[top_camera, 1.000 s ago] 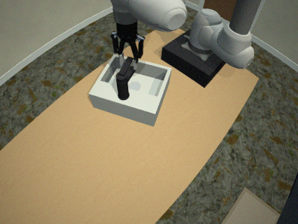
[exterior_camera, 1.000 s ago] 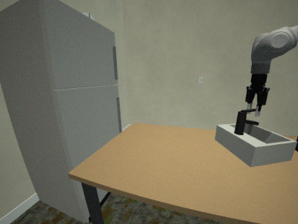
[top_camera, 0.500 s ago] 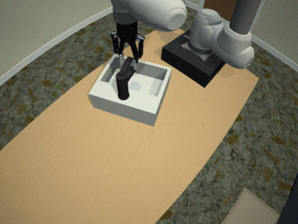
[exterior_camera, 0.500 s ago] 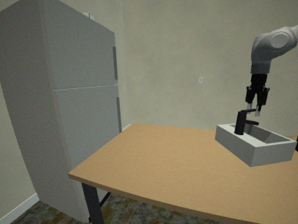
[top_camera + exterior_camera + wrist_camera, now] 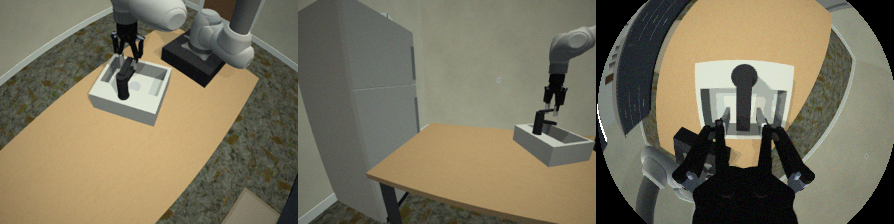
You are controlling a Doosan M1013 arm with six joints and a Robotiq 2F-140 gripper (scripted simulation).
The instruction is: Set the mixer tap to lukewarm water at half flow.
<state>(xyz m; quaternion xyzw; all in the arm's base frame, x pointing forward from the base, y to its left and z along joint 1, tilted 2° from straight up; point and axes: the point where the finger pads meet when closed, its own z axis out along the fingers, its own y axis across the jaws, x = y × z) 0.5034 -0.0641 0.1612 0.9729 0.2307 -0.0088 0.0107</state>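
Now: hand 30 mm short of the lever and 10 mm to the right of it. From my hand the other things lie so: white sink basin (40 mm behind, 20 mm to the right, 230 mm below); black mixer tap (50 mm ahead, 20 mm to the left, 50 mm below).
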